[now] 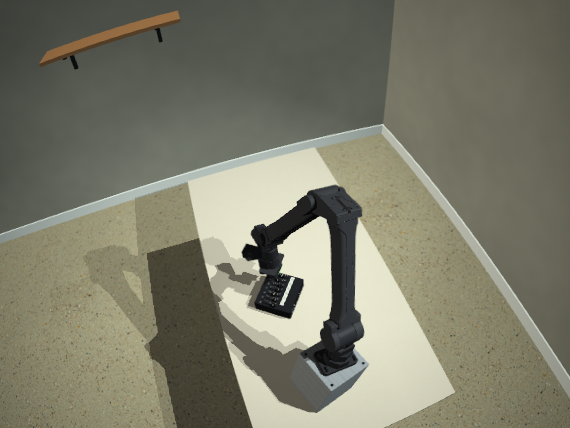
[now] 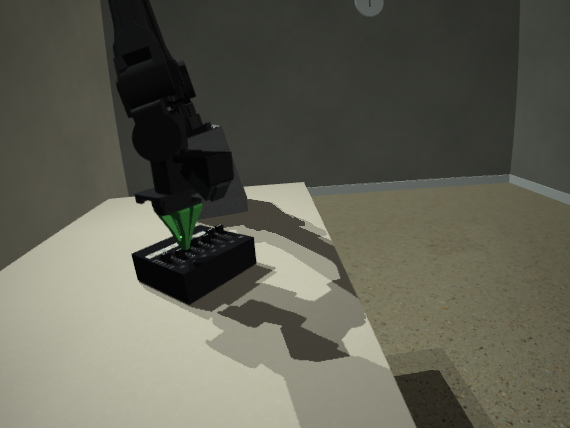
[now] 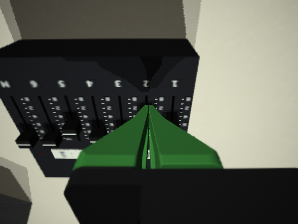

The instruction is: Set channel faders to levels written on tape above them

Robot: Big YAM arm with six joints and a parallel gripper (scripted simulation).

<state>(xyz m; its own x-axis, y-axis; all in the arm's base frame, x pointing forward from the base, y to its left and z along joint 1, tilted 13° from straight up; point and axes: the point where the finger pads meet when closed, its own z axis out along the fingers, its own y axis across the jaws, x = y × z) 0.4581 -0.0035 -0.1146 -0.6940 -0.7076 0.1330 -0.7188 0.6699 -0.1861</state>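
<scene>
Right now the channel 2 fader is 20 mm below my hand, 10 mm to the right of it and 10 mm behind it. Also, from my hand: master fader cap 110 mm behind, 50 mm to the left, 20 mm below; channel 1 fader cap 30 mm to the right, 20 mm below.
</scene>
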